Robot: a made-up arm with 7 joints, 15 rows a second.
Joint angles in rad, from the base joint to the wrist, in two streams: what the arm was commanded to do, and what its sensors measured. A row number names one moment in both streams.
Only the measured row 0 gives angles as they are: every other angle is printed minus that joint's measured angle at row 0.
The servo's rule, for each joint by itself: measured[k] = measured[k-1] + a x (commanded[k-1-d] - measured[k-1]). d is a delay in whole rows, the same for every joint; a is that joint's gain. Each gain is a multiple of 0.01, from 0.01 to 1. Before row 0 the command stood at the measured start. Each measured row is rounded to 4 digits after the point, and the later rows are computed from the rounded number. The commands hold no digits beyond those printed.
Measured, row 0: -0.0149, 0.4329, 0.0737, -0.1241, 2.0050, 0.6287, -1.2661
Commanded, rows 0 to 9: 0.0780, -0.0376, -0.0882, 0.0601, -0.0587, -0.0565, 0.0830; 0.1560, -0.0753, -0.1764, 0.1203, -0.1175, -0.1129, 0.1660; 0.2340, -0.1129, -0.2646, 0.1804, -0.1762, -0.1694, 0.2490; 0.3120, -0.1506, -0.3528, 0.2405, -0.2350, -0.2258, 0.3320; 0.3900, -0.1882, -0.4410, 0.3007, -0.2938, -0.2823, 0.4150; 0.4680, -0.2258, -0.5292, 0.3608, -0.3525, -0.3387, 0.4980; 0.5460, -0.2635, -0.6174, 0.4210, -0.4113, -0.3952, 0.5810; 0.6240, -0.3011, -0.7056, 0.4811, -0.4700, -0.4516, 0.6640; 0.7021, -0.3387, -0.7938, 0.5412, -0.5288, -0.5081, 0.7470; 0.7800, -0.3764, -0.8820, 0.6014, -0.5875, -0.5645, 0.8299
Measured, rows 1 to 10: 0.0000, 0.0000, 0.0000, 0.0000, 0.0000, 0.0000, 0.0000; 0.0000, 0.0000, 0.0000, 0.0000, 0.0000, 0.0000, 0.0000; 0.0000, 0.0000, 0.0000, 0.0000, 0.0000, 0.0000, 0.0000; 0.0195, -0.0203, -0.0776, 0.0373, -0.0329, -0.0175, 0.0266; 0.0536, -0.0500, -0.1645, 0.0888, -0.0803, -0.0471, 0.0712; 0.0987, -0.0840, -0.2526, 0.1456, -0.1340, -0.0850, 0.1281; 0.1520, -0.1200, -0.3408, 0.2044, -0.1906, -0.1286, 0.1933; 0.2115, -0.1568, -0.4290, 0.2641, -0.2484, -0.1762, 0.2642; 0.2756, -0.1941, -0.5172, 0.3241, -0.3067, -0.2266, 0.3390; 0.3432, -0.2316, -0.6054, 0.3842, -0.3653, -0.2789, 0.4164
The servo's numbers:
d 3
a 0.25 0.54 0.88 0.62 0.56 0.31 0.32

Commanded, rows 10 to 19: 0.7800, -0.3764, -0.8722, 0.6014, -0.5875, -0.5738, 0.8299; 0.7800, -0.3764, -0.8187, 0.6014, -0.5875, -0.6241, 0.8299; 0.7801, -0.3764, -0.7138, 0.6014, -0.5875, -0.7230, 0.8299; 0.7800, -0.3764, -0.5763, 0.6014, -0.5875, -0.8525, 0.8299; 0.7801, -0.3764, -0.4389, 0.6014, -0.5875, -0.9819, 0.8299; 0.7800, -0.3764, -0.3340, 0.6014, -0.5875, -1.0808, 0.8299; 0.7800, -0.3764, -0.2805, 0.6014, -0.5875, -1.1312, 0.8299; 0.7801, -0.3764, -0.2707, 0.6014, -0.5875, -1.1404, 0.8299; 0.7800, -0.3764, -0.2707, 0.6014, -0.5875, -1.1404, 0.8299; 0.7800, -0.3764, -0.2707, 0.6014, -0.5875, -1.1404, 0.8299
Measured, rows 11 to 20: 0.4134, -0.2691, -0.6936, 0.4443, -0.4239, -0.3324, 0.4956; 0.4856, -0.3067, -0.7818, 0.5044, -0.4826, -0.3869, 0.5760; 0.5592, -0.3443, -0.8700, 0.5645, -0.5413, -0.4420, 0.6572; 0.6144, -0.3616, -0.8719, 0.5874, -0.5672, -0.4829, 0.7125; 0.6558, -0.3696, -0.8251, 0.5961, -0.5786, -0.5267, 0.7501; 0.6869, -0.3733, -0.7272, 0.5994, -0.5836, -0.5876, 0.7756; 0.7102, -0.3750, -0.5944, 0.6006, -0.5858, -0.6697, 0.7930; 0.7277, -0.3758, -0.4576, 0.6011, -0.5868, -0.7665, 0.8048; 0.7408, -0.3761, -0.3488, 0.6013, -0.5872, -0.8639, 0.8128; 0.7506, -0.3763, -0.2887, 0.6014, -0.5874, -0.9468, 0.8183
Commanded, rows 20 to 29: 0.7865, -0.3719, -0.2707, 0.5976, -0.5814, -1.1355, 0.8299; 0.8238, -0.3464, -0.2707, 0.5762, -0.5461, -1.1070, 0.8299; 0.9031, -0.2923, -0.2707, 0.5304, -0.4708, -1.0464, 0.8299; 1.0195, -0.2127, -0.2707, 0.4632, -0.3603, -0.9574, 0.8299; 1.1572, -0.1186, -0.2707, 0.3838, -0.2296, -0.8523, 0.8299; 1.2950, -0.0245, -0.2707, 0.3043, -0.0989, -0.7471, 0.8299; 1.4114, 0.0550, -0.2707, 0.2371, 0.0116, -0.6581, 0.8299; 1.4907, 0.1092, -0.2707, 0.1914, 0.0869, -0.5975, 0.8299; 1.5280, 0.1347, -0.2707, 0.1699, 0.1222, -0.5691, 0.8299; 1.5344, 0.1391, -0.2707, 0.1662, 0.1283, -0.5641, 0.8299
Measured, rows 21 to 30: 0.7580, -0.3764, -0.2729, 0.6014, -0.5875, -1.0068, 0.8220; 0.7635, -0.3764, -0.2710, 0.6014, -0.5875, -1.0482, 0.8245; 0.7676, -0.3764, -0.2707, 0.6014, -0.5875, -1.0768, 0.8262; 0.7723, -0.3740, -0.2707, 0.5990, -0.5841, -1.0950, 0.8274; 0.7852, -0.3591, -0.2707, 0.5849, -0.5628, -1.0987, 0.8282; 0.8147, -0.3230, -0.2707, 0.5511, -0.5113, -1.0825, 0.8287; 0.8659, -0.2634, -0.2707, 0.4966, -0.4267, -1.0437, 0.8291; 0.9387, -0.1852, -0.2707, 0.4267, -0.3163, -0.9844, 0.8294; 1.0278, -0.0984, -0.2707, 0.3508, -0.1946, -0.9108, 0.8296; 1.1237, -0.0156, -0.2707, 0.2803, -0.0791, -0.8325, 0.8297
